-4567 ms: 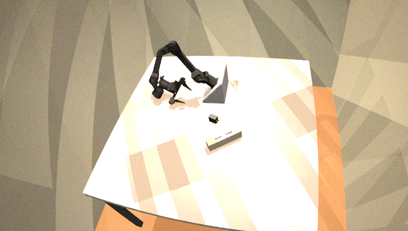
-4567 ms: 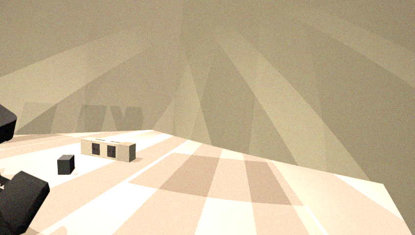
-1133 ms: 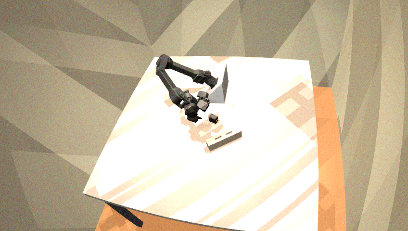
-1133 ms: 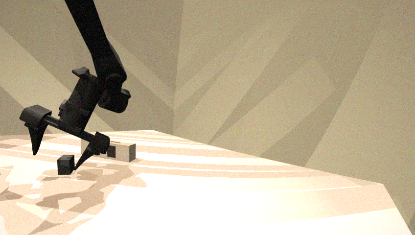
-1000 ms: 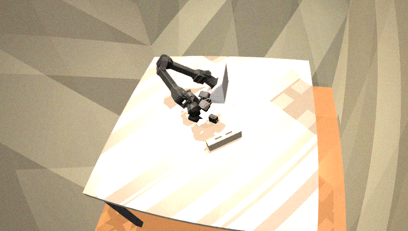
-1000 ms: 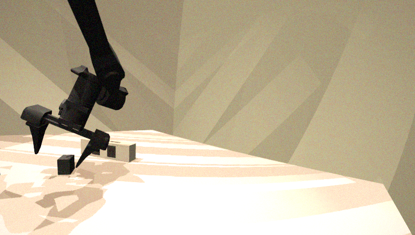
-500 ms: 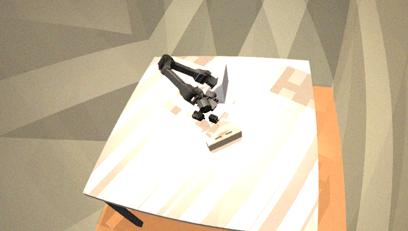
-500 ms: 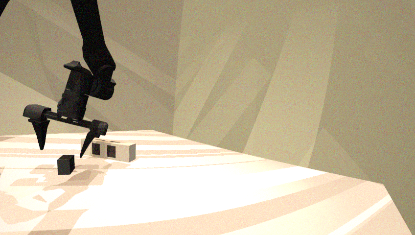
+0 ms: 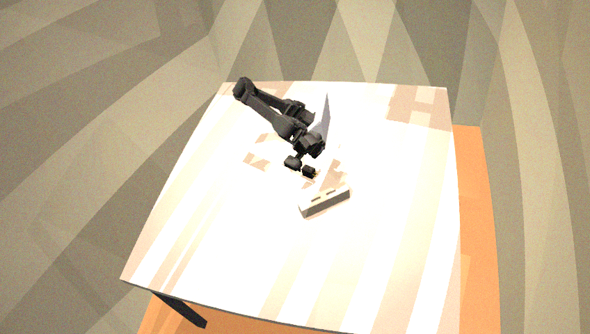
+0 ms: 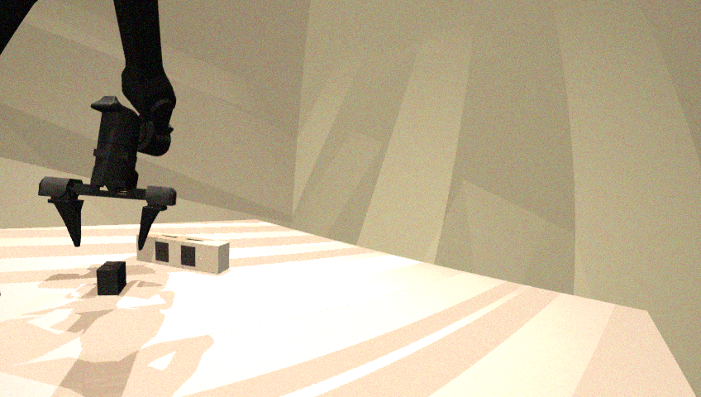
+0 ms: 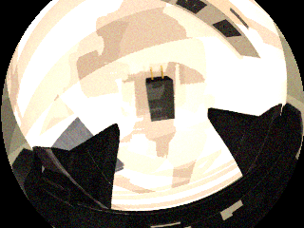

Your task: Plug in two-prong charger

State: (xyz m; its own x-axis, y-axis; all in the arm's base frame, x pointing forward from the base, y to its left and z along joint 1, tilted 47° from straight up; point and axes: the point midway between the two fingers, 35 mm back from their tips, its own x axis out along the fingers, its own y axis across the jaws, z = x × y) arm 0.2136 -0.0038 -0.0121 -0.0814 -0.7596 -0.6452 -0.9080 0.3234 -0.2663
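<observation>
My gripper tip is now 10 mm short of the charger, 20 mm to the right of it and 50 mm above it.
</observation>
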